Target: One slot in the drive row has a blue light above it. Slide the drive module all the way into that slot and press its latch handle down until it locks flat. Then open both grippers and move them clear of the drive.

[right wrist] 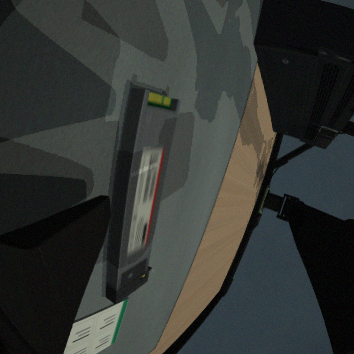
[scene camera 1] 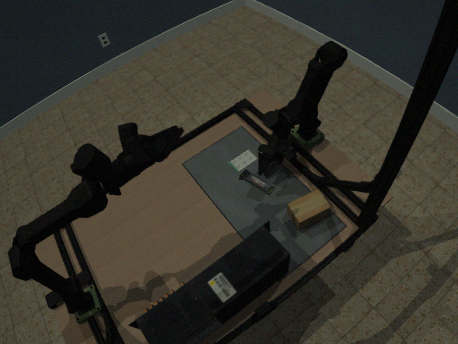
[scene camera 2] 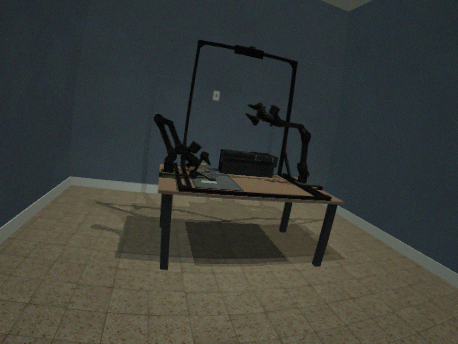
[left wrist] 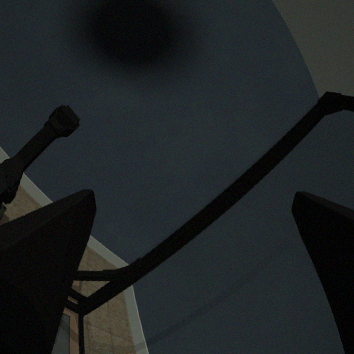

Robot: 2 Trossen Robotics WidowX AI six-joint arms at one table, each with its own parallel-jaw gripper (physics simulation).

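Pixels of known places: left gripper, fingertip midpoint: (scene camera 1: 180,128) (scene camera 2: 246,109) (left wrist: 198,201); right gripper, fingertip midpoint: (right wrist: 204,209) (scene camera 1: 262,175) (scene camera 2: 207,170); left arm's base, origin of the base link: (right wrist: 265,199) (scene camera 1: 84,303) (scene camera 2: 302,182); right arm's base, origin of the base link: (scene camera 1: 307,132) (scene camera 2: 168,171).
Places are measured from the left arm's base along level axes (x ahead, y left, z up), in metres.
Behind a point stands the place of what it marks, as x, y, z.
The drive module (scene camera 1: 257,181) {0.736, 0.105, -0.015} (right wrist: 142,190) {0.744, 0.096, -0.015}, a long dark bar with a white label and a yellow-green end, lies on the grey mat (scene camera 1: 215,182) {0.605, 0.194, -0.025} (right wrist: 202,150) {0.663, 0.047, -0.024}. I cannot tell how its latch handle stands. My right gripper (scene camera 1: 272,168) (scene camera 2: 201,170) {0.751, 0.093, 0.024} (right wrist: 204,209) {0.751, 0.093, 0.024} is open and empty, low beside and over the module; in the right wrist view one finger shows close to the module's left side. My left gripper (scene camera 1: 175,135) {0.529, 0.027, 0.483} (scene camera 2: 248,111) {0.529, 0.027, 0.483} (left wrist: 198,201) {0.529, 0.027, 0.483} is open and empty, high above the table. The black drive chassis (scene camera 1: 250,257) {0.547, -0.185, 0.149} (scene camera 2: 247,165) {0.425, -0.150, 0.055} (right wrist: 305,75) {0.568, -0.129, 0.048} hides its slots and the blue light.
A wooden block (scene camera 1: 310,209) {0.808, -0.114, 0.035} stands on the mat between the module and the right table edge. A white card (scene camera 1: 243,160) {0.744, 0.221, -0.023} (scene camera 2: 209,182) {0.737, 0.222, -0.026} (right wrist: 97,330) {0.725, 0.212, -0.023} lies by the module's end. Several orange tabs show along the chassis's side. A black frame post (scene camera 1: 400,120) {0.925, -0.224, 0.484} rises at the right corner.
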